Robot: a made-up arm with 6 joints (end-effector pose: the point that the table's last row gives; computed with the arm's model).
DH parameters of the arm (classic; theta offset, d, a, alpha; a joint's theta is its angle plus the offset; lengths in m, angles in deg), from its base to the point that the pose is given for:
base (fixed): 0 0.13 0 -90
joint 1: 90 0.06 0.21 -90
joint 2: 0 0.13 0.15 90
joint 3: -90 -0.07 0.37 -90
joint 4: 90 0.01 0.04 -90
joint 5: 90 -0.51 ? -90
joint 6: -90 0.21 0.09 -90
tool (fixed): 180 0.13 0 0
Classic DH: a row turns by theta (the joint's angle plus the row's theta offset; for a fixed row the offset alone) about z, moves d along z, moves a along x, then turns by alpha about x.
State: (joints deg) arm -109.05 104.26 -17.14 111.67 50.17 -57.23
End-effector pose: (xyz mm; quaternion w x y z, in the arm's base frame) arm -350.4 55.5 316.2 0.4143 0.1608 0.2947 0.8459
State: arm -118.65 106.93 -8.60 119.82 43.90 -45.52
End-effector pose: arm -378.7 64.3 210.2 0.4525 -0.0510 0.2534 0.8535
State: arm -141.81 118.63 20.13 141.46 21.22 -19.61
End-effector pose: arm -259.1 189.8 -18.7 0.6586 -0.4001 0.0637 0.6341
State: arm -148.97 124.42 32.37 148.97 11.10 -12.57
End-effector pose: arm -177.1 250.4 -6.8 0.7469 -0.4040 -0.0320 0.5272
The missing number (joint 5, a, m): 0.12
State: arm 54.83 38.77 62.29 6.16 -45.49 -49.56
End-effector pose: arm -316.7 -441.7 -599.2 0.8377 -0.2870 0.3911 -0.2509
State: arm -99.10 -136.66 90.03 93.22 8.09 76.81
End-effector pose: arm 176.0 1037.6 224.1 0.7842 -0.2997 0.4945 0.2254
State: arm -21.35 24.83 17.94 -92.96 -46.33 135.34
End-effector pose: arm 382.7 578.1 -258.5 0.0702 0.4613 -0.8173 -0.3381
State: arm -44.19 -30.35 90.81 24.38 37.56 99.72
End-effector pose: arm 822.5 569.3 -909.8 0.2902 -0.3126 0.8988 -0.1014
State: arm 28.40 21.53 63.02 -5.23 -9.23 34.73
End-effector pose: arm -0.1 -137.1 -982.3 0.4547 -0.0619 0.8823 -0.1045
